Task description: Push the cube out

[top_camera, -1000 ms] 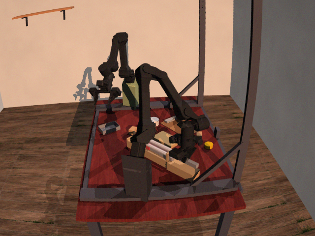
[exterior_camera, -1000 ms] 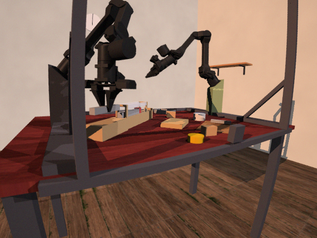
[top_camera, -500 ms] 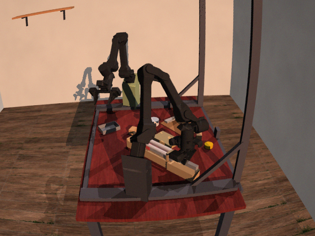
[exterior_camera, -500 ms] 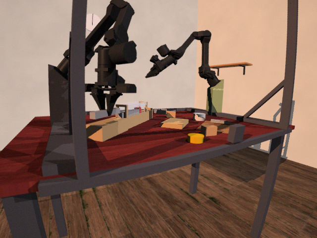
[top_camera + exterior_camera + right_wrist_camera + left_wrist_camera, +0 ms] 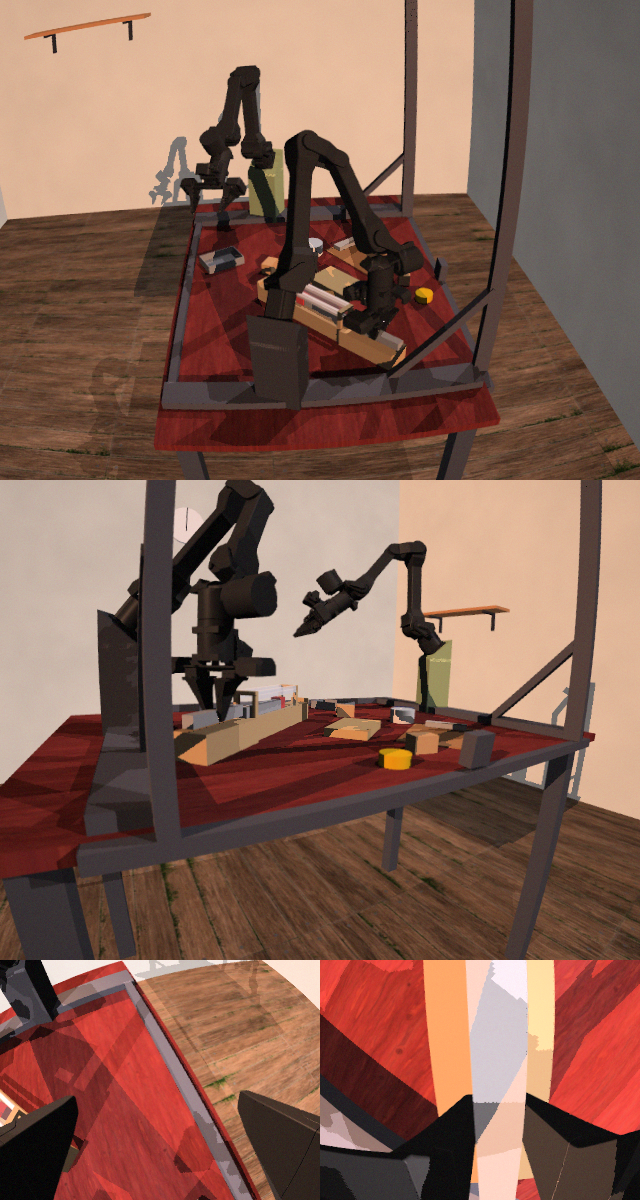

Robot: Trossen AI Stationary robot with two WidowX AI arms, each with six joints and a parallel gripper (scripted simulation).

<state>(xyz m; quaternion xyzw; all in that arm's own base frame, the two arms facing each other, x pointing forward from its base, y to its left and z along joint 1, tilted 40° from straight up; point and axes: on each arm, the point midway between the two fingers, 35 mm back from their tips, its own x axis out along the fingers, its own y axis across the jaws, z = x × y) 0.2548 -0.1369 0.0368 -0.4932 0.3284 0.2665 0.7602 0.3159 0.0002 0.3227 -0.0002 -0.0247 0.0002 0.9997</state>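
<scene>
Now: left hand 130 mm short of the channel, 150 mm to the left of it and 30 mm above it. Round my left hand: yellow disc: 180 mm behind, 220 mm to the right, 80 mm below; grey tray: 380 mm ahead, 490 mm to the right, 80 mm below; flat tan block: 50 mm ahead, 320 mm to the right, 80 mm below.
</scene>
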